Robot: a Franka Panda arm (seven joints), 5 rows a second.
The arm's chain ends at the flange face. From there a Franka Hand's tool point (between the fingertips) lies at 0.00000 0.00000 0.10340 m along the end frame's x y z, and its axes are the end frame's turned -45 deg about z.
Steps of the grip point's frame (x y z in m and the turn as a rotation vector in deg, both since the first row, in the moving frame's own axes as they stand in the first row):
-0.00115 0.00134 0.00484 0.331 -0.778 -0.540
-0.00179 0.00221 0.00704 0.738 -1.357 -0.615
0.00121 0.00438 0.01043 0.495 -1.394 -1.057
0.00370 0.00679 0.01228 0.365 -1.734 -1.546
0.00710 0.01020 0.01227 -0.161 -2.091 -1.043
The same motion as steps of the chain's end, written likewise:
0.00155 0.00118 0.00485 -0.316 -0.784 -0.540
0.00297 0.00202 0.00708 -0.438 -1.481 -0.615
0.00635 0.00107 0.01046 -0.636 -1.336 -1.057
0.01007 0.00040 0.01233 -0.968 -1.484 -1.546
0.01467 -0.00070 0.01234 -1.592 -1.365 -1.043

